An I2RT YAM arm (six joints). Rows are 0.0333 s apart.
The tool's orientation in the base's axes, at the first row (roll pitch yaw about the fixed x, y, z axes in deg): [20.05 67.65 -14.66]
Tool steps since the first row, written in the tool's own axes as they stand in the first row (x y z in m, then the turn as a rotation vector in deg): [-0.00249 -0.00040 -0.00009 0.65 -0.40 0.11]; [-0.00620 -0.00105 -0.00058 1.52 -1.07 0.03]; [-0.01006 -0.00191 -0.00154 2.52 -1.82 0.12]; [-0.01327 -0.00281 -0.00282 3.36 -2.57 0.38]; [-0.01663 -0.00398 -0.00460 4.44 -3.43 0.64]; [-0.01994 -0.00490 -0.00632 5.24 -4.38 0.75]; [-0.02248 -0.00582 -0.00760 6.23 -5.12 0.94]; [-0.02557 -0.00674 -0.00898 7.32 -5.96 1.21]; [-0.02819 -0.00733 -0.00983 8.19 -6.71 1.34]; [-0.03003 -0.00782 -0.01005 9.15 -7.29 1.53]
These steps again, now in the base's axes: [-0.00120 -0.00004 0.00222 0.10 -0.45 -0.61]; [-0.00329 0.00005 0.00539 0.00 -1.05 -1.53]; [-0.00590 0.00024 0.00851 0.03 -1.82 -2.53]; [-0.00854 0.00050 0.01090 0.12 -2.66 -3.31]; [-0.01175 0.00084 0.01322 0.25 -3.62 -4.33]; [-0.01477 0.00134 0.01555 0.11 -4.55 -5.15]; [-0.01717 0.00153 0.01732 0.21 -5.36 -6.09]; [-0.01985 0.00183 0.01956 0.36 -6.31 -7.11]; [-0.02177 0.00206 0.02161 0.37 -7.09 -7.97]; [-0.02288 0.00195 0.02316 0.55 -7.76 -8.87]
